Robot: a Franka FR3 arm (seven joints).
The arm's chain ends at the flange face. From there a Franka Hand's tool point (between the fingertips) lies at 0.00 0.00 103.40 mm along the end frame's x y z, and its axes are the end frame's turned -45 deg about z.
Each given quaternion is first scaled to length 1.
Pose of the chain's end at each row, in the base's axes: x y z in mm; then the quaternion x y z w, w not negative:
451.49 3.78 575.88 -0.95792 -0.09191 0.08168 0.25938
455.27 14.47 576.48 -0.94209 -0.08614 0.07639 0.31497
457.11 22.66 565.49 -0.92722 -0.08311 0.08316 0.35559
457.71 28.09 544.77 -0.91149 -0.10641 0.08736 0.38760
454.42 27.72 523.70 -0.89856 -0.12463 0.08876 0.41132
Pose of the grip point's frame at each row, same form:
430.38 53.61 487.77 -0.84983 -0.45149 -0.02380 0.27089
434.78 74.47 494.80 -0.83742 -0.44011 -0.04996 0.32023
435.05 89.41 489.67 -0.82483 -0.43161 -0.05925 0.36035
432.71 99.23 474.02 -0.80138 -0.44712 -0.06762 0.39153
427.33 101.86 456.92 -0.78247 -0.45901 -0.07540 0.41398

